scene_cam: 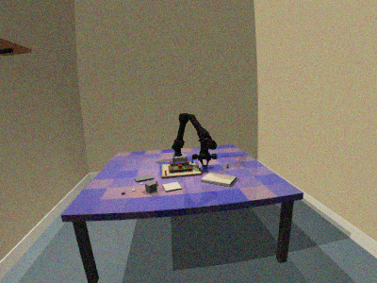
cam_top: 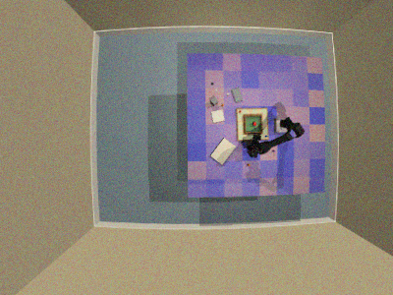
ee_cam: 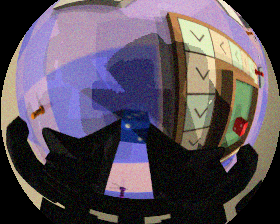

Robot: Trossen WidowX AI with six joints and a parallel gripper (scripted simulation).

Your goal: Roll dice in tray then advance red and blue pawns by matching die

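Right now my gripper tip is 27 cm to the left of the red pawn, 16 cm short of it and 2 cm below it. The rest, counted from my gripper tip: grey slab 42 cm to the right, 21 cm ahead; then white slab 24 cm ahead, 9 cm to the left; then white card 35 cm ahead, 20 cm to the right, 1 cm below.
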